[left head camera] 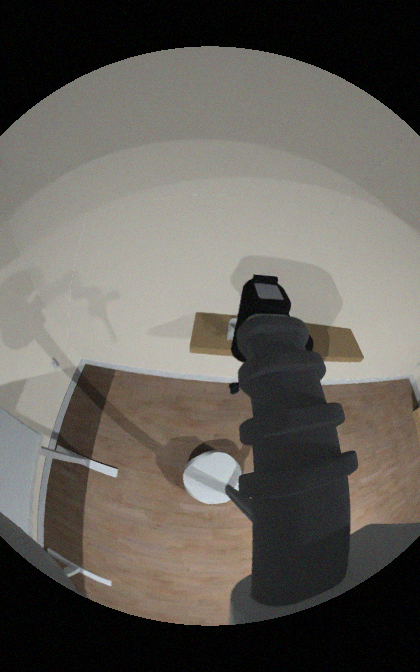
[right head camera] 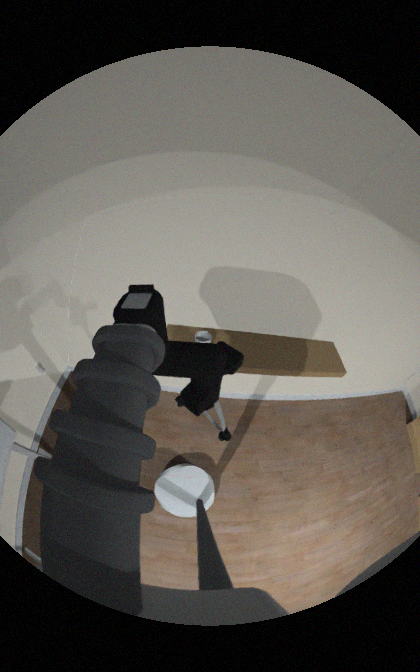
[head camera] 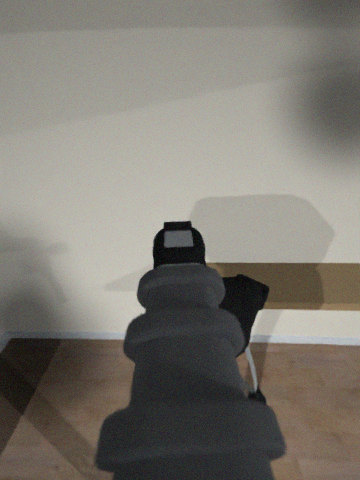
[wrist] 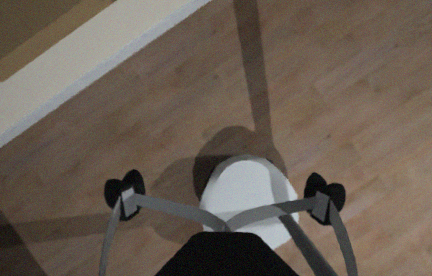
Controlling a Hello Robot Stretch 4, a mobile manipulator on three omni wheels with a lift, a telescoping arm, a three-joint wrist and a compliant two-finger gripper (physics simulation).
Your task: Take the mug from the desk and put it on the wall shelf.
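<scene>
The light grey mug (left head camera: 231, 329) (right head camera: 203, 336) stands on the brown wall shelf (head camera: 340, 285) (left head camera: 207, 337) (right head camera: 300, 357), towards its left part. The arm partly hides it in the left head camera, and the wrist covers its lower part in the right head camera. My gripper (right head camera: 202, 417) (wrist: 223, 187) is open, with its two fingertips wide apart and no object between them. It points down in front of the shelf, apart from the mug. The shelf's edge (wrist: 60, 42) shows at the top left of the wrist view. I cannot make out the desk for certain.
A white round object (left head camera: 212, 477) (right head camera: 185, 490) (wrist: 250, 195) stands on the wooden floor, below the gripper. White leg-like bars (left head camera: 95, 466) are at the left. A tan piece of furniture (right head camera: 414, 440) shows at the right edge. The wall rises behind the shelf.
</scene>
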